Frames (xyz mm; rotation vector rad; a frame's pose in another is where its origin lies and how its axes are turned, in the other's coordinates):
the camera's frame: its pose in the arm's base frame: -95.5 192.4 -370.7 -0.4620 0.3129 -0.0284
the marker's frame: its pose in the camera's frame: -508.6 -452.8 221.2 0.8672 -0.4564 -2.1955
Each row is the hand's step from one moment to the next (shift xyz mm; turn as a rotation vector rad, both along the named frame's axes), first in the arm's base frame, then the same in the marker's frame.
Working: the arm's base frame: its pose in the marker's frame: -361.9 197.6 -323.6 -0.2665 0.7792 2.0764

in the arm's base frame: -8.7 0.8 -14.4 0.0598 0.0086 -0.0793
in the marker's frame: 3.1 -15.0 -6.9 -0.0499 -0.0128 -0.0853
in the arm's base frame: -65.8 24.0 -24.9 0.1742 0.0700 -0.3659
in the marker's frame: 17.4 -69.2 20.8 -0.1942 -0.1395 -0.3346
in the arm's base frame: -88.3 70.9 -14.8 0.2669 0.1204 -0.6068
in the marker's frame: -5.8 -97.6 59.0 -0.3125 -0.2477 -0.5430
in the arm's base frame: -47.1 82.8 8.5 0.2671 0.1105 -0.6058
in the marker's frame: -37.5 -60.8 63.6 -0.3047 -0.2428 -0.5466
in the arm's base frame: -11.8 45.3 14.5 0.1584 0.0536 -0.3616
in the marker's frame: -27.9 -17.9 36.1 -0.1714 -0.1405 -0.3311
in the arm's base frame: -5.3 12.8 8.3 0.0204 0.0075 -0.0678
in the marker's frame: -6.3 -3.8 14.4 -0.0246 -0.0315 -0.0590
